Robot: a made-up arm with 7 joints. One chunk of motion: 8 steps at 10 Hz.
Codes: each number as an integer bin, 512 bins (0 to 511) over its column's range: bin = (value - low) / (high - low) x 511, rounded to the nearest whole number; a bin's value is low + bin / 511 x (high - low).
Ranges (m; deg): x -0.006..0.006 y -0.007..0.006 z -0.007..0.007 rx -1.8..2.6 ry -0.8..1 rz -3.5..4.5
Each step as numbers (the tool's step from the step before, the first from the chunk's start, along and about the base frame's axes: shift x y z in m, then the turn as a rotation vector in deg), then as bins.
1 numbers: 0.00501 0.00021 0.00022 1.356 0.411 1.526
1 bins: 469 283 264 367 344 321
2 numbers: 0.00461 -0.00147 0.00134 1.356 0.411 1.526
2 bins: 452 217 304 367 344 321
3 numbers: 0.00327 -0.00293 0.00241 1.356 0.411 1.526
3 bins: 395 160 343 367 344 321
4 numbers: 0.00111 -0.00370 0.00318 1.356 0.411 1.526
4 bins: 303 130 372 367 344 321
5 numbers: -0.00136 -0.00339 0.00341 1.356 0.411 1.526
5 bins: 198 142 380 367 344 321
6 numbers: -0.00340 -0.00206 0.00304 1.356 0.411 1.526
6 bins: 111 194 366 367 344 321
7 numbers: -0.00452 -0.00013 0.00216 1.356 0.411 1.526
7 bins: 63 270 334 367 344 321
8 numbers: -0.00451 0.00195 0.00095 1.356 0.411 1.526
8 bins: 63 352 290 367 344 321
